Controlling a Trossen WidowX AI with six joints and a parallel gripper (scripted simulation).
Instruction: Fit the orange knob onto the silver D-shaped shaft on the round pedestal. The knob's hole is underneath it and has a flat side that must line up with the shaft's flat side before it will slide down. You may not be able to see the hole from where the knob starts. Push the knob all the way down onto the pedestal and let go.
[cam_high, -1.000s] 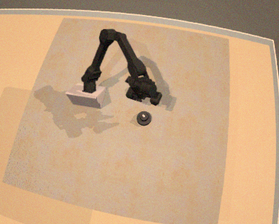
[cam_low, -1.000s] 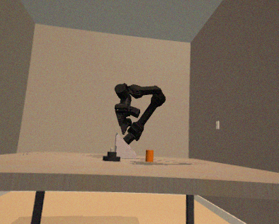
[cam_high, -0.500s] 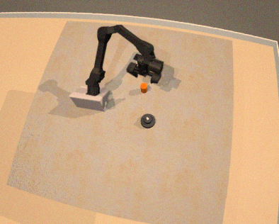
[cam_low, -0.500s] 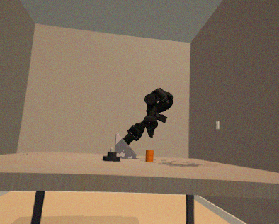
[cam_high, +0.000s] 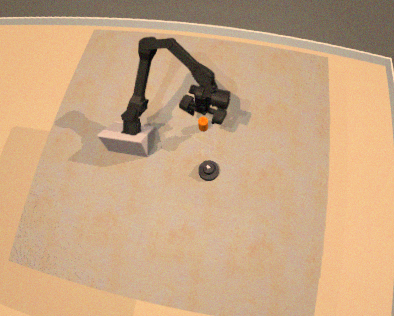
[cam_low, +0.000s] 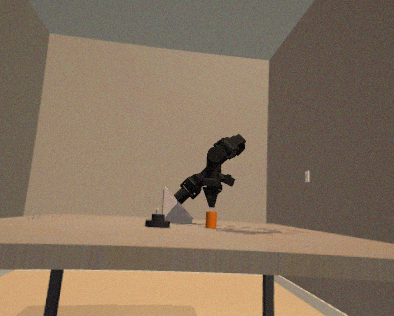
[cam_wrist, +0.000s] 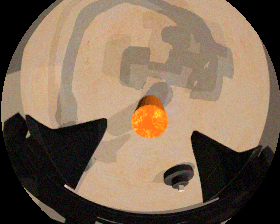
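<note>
Right now my gripper tip is 3 cm above the orange knob. From my gripper tip the other things lie so: round dark pedestal: 19 cm to the right, 7 cm ahead, 5 cm below.
</note>
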